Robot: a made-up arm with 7 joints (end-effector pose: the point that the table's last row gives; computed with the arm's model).
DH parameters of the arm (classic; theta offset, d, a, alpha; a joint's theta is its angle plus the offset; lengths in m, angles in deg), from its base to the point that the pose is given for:
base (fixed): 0 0 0 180
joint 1: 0 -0.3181 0 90
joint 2: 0 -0.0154 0 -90
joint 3: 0 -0.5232 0 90
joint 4: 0 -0.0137 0 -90
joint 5: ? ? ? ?
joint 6: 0 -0.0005 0 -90
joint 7: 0 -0.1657 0 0
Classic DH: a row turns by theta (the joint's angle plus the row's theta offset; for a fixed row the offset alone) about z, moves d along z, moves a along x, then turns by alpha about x.
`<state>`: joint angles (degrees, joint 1 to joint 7).
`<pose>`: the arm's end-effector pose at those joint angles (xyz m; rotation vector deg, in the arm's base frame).
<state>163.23 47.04 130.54 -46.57 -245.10 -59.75 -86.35</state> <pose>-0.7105 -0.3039 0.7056 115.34 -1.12 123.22</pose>
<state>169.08 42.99 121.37 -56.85 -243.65 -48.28 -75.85</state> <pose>-0.6665 -0.3297 0.7296 -117.65 -6.09 -123.56</pose>
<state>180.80 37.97 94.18 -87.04 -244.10 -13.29 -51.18</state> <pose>-0.3948 -0.4301 0.7287 -86.70 -34.89 -64.36</pose>
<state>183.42 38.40 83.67 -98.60 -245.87 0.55 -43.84</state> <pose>-0.2562 -0.4199 0.7137 -75.51 -48.40 -40.12</pose>
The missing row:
joint 5: 0 -0.2939 0 90
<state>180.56 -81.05 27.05 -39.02 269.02 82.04 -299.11</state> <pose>0.7737 -0.2176 0.3280 -85.00 -83.82 -54.81</pose>
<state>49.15 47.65 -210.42 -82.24 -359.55 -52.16 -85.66</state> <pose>0.5226 -0.2934 0.3631 23.60 10.11 -111.82</pose>
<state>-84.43 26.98 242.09 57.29 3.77 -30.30 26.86</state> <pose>-0.2483 0.2740 1.1224 2.57 157.10 -18.06</pose>
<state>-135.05 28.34 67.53 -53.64 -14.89 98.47 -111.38</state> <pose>-0.3361 0.1815 1.0416 8.55 137.16 -91.18</pose>
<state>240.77 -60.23 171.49 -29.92 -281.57 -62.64 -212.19</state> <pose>0.3950 -0.4741 0.9272 -99.08 -108.52 69.81</pose>
